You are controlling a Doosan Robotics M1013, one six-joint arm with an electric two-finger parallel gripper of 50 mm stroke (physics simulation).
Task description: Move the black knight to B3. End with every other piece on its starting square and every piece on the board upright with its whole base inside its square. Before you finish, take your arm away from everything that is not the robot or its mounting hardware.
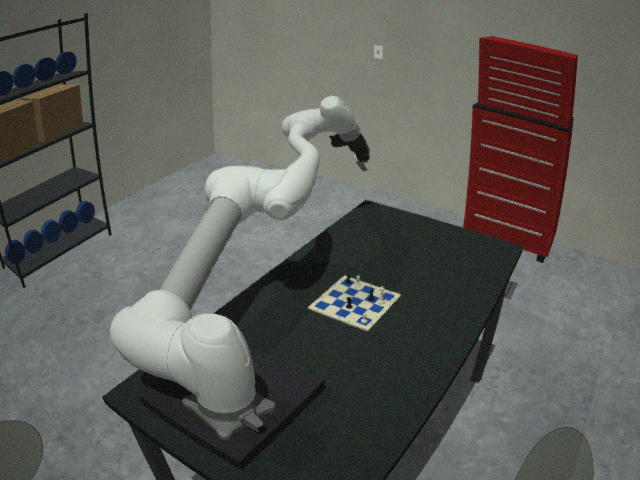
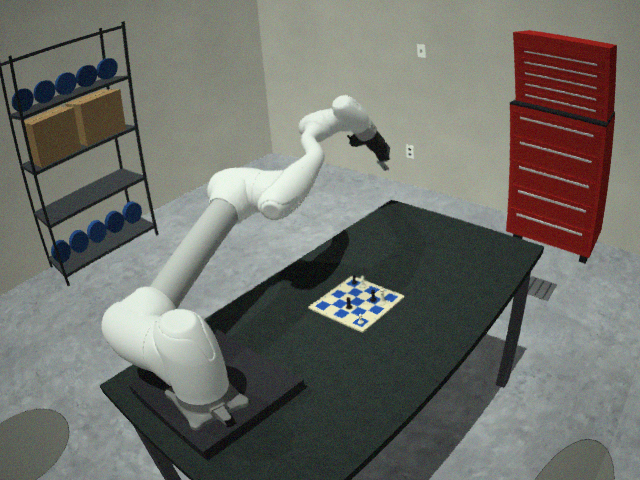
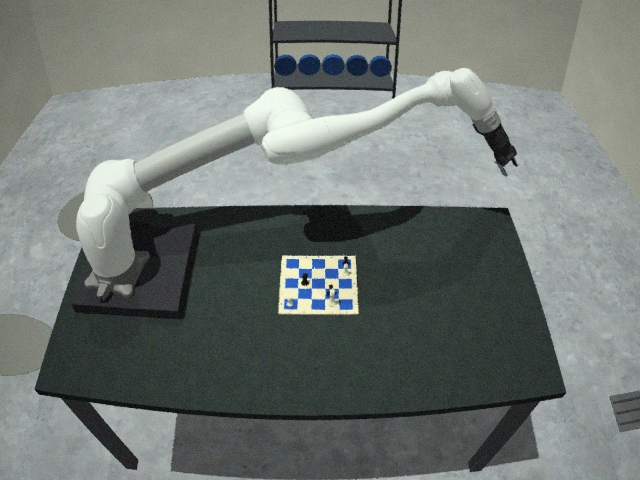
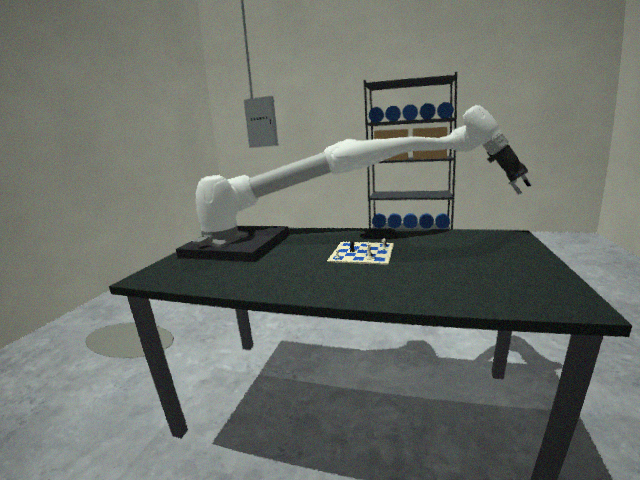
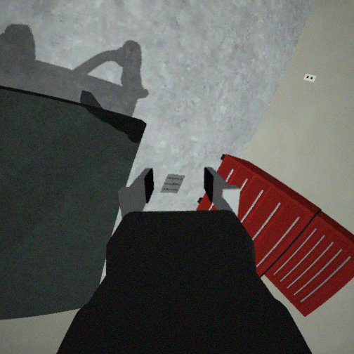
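Pixels of known places: gripper, fingertip midpoint: [image 1: 364, 165] [image 2: 387, 164] [image 3: 510, 170] [image 4: 525, 189]; arm's base at its link origin: [image 1: 228, 406] [image 2: 206, 399] [image 3: 117, 271] [image 4: 221, 239].
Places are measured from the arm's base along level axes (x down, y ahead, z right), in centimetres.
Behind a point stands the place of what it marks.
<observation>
The blue and cream chessboard [image 1: 332, 309] @(x 3.4, y 53.4, z -12.8 cm) [image 2: 331, 309] @(x 3.4, y 53.3, z -13.1 cm) [image 3: 282, 294] @(x 3.5, y 52.3, z -4.6 cm) [image 4: 356, 262] @(x 3.7, y 63.2, z 0.3 cm) lies mid-table. One black piece [image 1: 348, 303] @(x 1.7, y 57.3, z -9.7 cm) [image 2: 348, 303] @(x 1.4, y 57.3, z -9.4 cm) [image 3: 305, 279] @(x 1.3, y 58.0, z -9.4 cm) [image 4: 352, 246] @(x 1.5, y 58.0, z -9.4 cm) stands alone on it, upright. A second black piece [image 1: 371, 295] @(x 1.6, y 65.3, z -7.0 cm) [image 2: 373, 296] @(x 1.7, y 65.5, z -6.8 cm) [image 3: 330, 289] @(x 1.4, y 65.5, z -7.0 cm) stands behind a white piece [image 3: 332, 298] [image 4: 370, 251]. A third black piece [image 1: 348, 280] @(x 2.3, y 67.9, z -18.8 cm) [image 2: 354, 280] @(x 2.3, y 68.0, z -18.8 cm) stands by a white piece [image 1: 357, 281] @(x 1.4, y 68.3, z -15.3 cm) [image 3: 346, 269] @(x 1.4, y 68.9, z -15.2 cm) at a corner. A low white piece [image 1: 364, 319] @(x 2.4, y 54.9, z -1.2 cm) [image 3: 290, 302] @(x 2.3, y 55.3, z -1.2 cm) is at another corner. Which black piece is the knight is too small to tell. My gripper [image 3: 509, 169] @(x -14.1, y 120.4, z -54.7 cm) [image 4: 523, 188] @(x -14.1, y 120.4, z -54.7 cm) [image 5: 178, 177] is open and empty, high and far from the board.
The dark table [image 1: 413, 361] @(x 4.0, y 50.1, z 21.5 cm) [image 3: 413, 351] @(x 4.0, y 90.6, z 9.0 cm) carries the robot's base plate [image 3: 170, 289] @(x 0.2, y 20.5, z 2.9 cm) at one end. A red tool cabinet [image 1: 516, 170] [image 2: 558, 165] [image 5: 280, 220] and a shelf rack [image 1: 90, 103] [image 2: 129, 93] stand on the floor away from the table.
</observation>
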